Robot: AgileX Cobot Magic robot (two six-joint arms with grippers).
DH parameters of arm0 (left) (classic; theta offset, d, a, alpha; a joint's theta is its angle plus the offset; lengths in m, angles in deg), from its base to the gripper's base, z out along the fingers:
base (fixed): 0 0 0 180
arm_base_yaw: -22.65 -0.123 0 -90
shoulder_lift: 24.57 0 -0.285 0
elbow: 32.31 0 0.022 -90
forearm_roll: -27.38 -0.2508 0 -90
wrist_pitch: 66.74 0 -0.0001 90
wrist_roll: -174.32 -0.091 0 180
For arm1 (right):
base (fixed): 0 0 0 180
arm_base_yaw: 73.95 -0.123 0 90
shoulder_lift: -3.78 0 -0.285 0
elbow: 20.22 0 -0.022 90
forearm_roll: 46.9 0.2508 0 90
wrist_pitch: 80.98 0 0.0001 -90
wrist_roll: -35.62 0.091 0 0
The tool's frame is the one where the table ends.
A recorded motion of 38 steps. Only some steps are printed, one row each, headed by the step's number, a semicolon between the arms.
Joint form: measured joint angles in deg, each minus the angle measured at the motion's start. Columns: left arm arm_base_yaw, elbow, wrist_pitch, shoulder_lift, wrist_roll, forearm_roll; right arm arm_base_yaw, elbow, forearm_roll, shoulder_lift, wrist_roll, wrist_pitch.
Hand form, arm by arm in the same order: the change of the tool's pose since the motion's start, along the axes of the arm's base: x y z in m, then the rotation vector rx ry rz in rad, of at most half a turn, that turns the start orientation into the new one. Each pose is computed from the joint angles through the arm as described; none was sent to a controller.
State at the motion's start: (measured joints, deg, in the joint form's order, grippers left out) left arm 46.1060 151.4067 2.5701 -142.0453 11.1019 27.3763; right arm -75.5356 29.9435 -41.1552 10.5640 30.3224 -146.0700
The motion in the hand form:
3: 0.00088 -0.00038 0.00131 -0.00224 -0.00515 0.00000; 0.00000 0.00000 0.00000 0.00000 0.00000 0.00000
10: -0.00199 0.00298 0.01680 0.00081 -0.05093 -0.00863; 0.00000 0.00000 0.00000 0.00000 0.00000 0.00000
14: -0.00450 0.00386 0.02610 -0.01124 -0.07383 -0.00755; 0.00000 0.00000 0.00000 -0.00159 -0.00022 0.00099
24: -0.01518 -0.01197 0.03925 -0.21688 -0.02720 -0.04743; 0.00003 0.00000 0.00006 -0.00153 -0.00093 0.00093
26: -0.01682 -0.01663 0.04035 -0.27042 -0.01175 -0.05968; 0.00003 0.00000 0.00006 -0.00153 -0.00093 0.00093
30: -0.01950 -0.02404 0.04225 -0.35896 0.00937 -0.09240; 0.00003 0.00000 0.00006 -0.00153 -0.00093 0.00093
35: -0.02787 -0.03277 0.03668 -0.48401 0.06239 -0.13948; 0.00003 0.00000 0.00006 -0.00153 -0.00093 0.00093
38: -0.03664 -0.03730 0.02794 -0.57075 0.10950 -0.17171; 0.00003 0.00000 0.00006 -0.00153 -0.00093 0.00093
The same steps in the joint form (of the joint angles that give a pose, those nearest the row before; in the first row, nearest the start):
3: 0.00 0.32 0.00 0.00 0.00 0.00; 0.00 0.00 0.00 0.00 0.00 0.00
10: 0.00 0.32 0.10 2.43 0.00 -1.30; 0.00 0.00 0.00 0.00 0.00 0.00
14: 0.00 0.32 0.10 3.91 0.00 -1.18; 0.00 0.00 0.00 0.00 -0.11 0.00
24: 0.00 0.32 0.33 5.76 -6.77 11.50; 0.00 0.00 0.00 0.00 -0.11 0.04
26: 0.00 0.32 0.33 5.76 -8.69 14.90; 0.00 0.00 0.00 0.00 -0.11 0.04
30: 0.00 0.21 0.33 5.76 -12.60 20.44; 0.00 0.00 0.00 0.00 -0.11 0.04
35: 0.00 -2.20 0.21 5.76 -19.09 28.85; 0.00 0.00 0.00 0.00 -0.11 0.04
38: 0.00 -5.30 0.10 5.76 -24.41 34.94; 0.00 0.00 0.00 0.00 -0.11 0.04

